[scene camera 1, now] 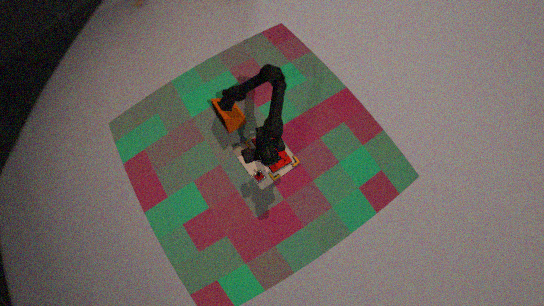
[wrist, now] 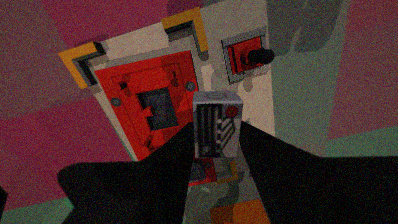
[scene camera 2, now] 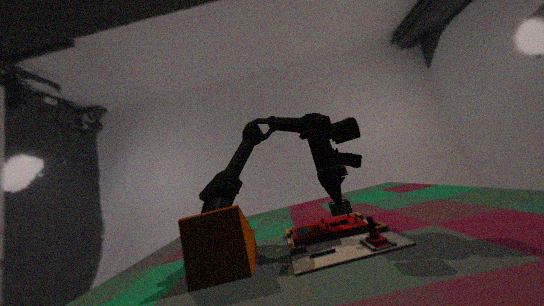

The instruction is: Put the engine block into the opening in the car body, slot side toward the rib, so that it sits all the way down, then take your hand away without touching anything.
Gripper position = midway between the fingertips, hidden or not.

Note:
My gripper [scene camera 2: 339,205] carries an engine block [wrist: 217,115].
My gripper also shows in the wrist view [wrist: 215,126].

